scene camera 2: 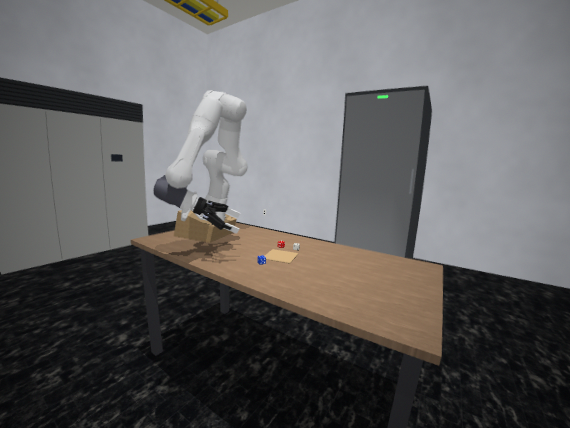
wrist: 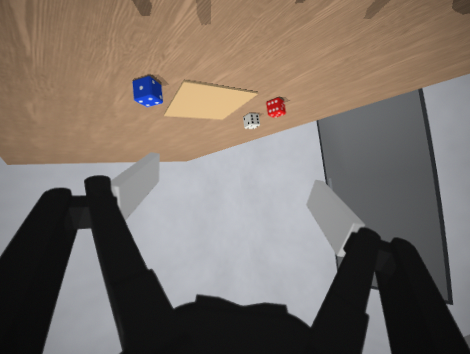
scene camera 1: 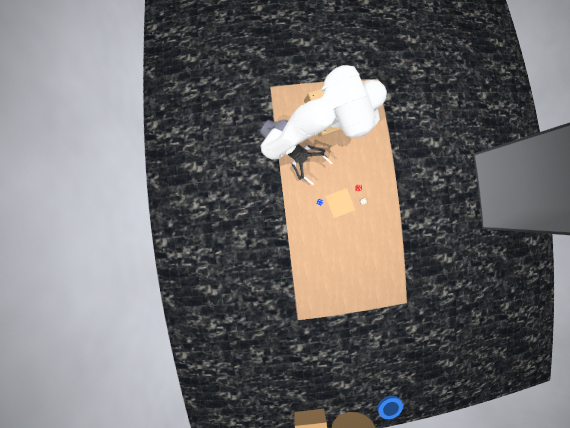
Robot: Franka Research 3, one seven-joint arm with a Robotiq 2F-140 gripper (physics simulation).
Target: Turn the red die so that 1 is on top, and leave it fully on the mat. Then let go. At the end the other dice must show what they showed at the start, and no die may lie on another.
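The red die (scene camera 1: 358, 188) (scene camera 2: 281, 244) (wrist: 276, 107) lies on the table, off the mat (scene camera 1: 340, 203) (scene camera 2: 282, 256) (wrist: 207, 102). In the wrist view one of its side faces shows six pips; its top shows several pips, too small to count. The white die (scene camera 1: 363, 201) (scene camera 2: 296, 246) (wrist: 251, 120) lies close to the red die, also off the mat. The blue die (scene camera 1: 319, 202) (scene camera 2: 261, 260) (wrist: 148, 91) lies beside the mat's opposite side. My gripper (scene camera 1: 320, 172) (scene camera 2: 238, 222) (wrist: 236, 180) is wide open and empty, tilted, above the table and away from the dice.
A wooden block-like box (scene camera 1: 314, 95) (scene camera 2: 192, 227) stands by the arm's base at the table's end. The table (scene camera 1: 350, 270) (scene camera 2: 360, 280) (wrist: 75, 50) has its long edge beyond the red and white dice. A tall grey cabinet (scene camera 1: 525, 185) (scene camera 2: 382, 170) (wrist: 380, 190) stands off the table.
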